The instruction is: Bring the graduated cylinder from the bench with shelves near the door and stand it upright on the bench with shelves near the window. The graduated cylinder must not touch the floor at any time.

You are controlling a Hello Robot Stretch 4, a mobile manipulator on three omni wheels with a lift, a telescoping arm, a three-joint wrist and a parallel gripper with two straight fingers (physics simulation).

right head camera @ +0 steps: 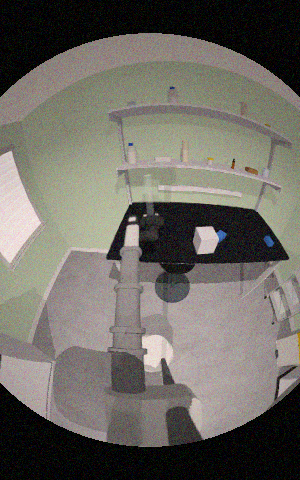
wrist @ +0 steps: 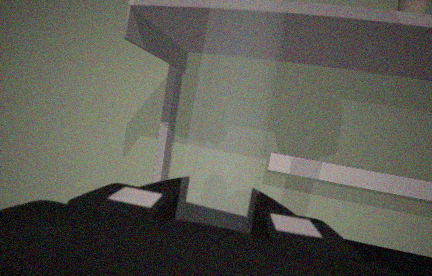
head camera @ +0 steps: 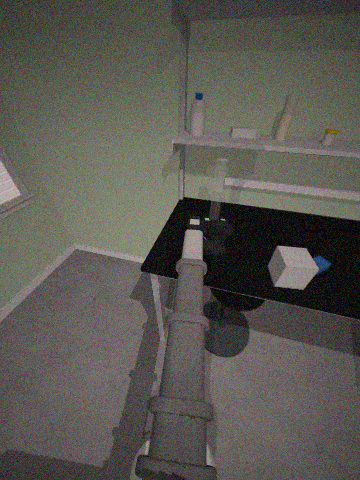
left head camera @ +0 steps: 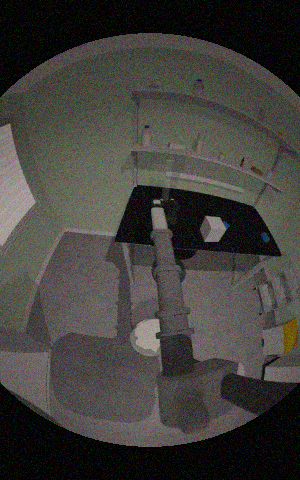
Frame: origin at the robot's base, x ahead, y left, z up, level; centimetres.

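Seen in the pictures: gripper, fingertip midpoint: (right head camera: 149, 211) (wrist: 217, 200) (head camera: 213, 214) (left head camera: 163, 195); robot's base, origin of the base link: (right head camera: 152, 351) (left head camera: 149, 336).
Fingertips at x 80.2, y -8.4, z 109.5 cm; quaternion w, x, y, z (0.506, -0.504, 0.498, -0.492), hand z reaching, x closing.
Pixels of each thing's top centre, then the offset from my fingertips to it. "*": a spot on its surface instead. Level surfaces: height alone.
- graduated cylinder, middle of its top: (head camera: 222, 160) (right head camera: 147, 175) (left head camera: 169, 160) dy +0.0, dx -2.5, dz +24.2 cm
- black bench, its level: dz -20.8 cm
- lower shelf, its level: dz +24.9 cm
- white box, middle of its top: (head camera: 296, 256) (right head camera: 206, 232) (left head camera: 215, 221) dy -34.1, dx -15.3, dz -7.8 cm
- blue object, middle of its top: (head camera: 319, 262) (right head camera: 220, 233) dy -50.8, dx -8.1, dz -16.8 cm
- window, surface spot: (left head camera: 12, 190) * dy +163.4, dx +32.4, dz +9.2 cm
The graduated cylinder (head camera: 221, 175) (left head camera: 169, 172) (right head camera: 148, 187) (wrist: 232, 110) is a tall, clear, nearly colourless tube. It stands roughly upright between the fingers of my gripper (head camera: 215, 222) (right head camera: 150, 218) (wrist: 217, 205), which is shut on it. Both are over the back left part of the black bench (head camera: 330, 240) (left head camera: 242, 215) (right head camera: 240, 225), under the lower shelf (head camera: 310, 148). The cylinder's upper part is close to the shelf's front edge in the wrist view. Its base is hidden behind the gripper, so I cannot tell whether it touches the bench top.
A white box (head camera: 292, 267) (right head camera: 205, 240) and a blue object (head camera: 321, 264) (right head camera: 221, 235) are on the bench right of my arm. Bottles, including a blue-capped one (head camera: 198, 117), stand on the lower shelf. A round dark stool (head camera: 227, 330) is below the front edge. A window (left head camera: 12, 190) is at left.
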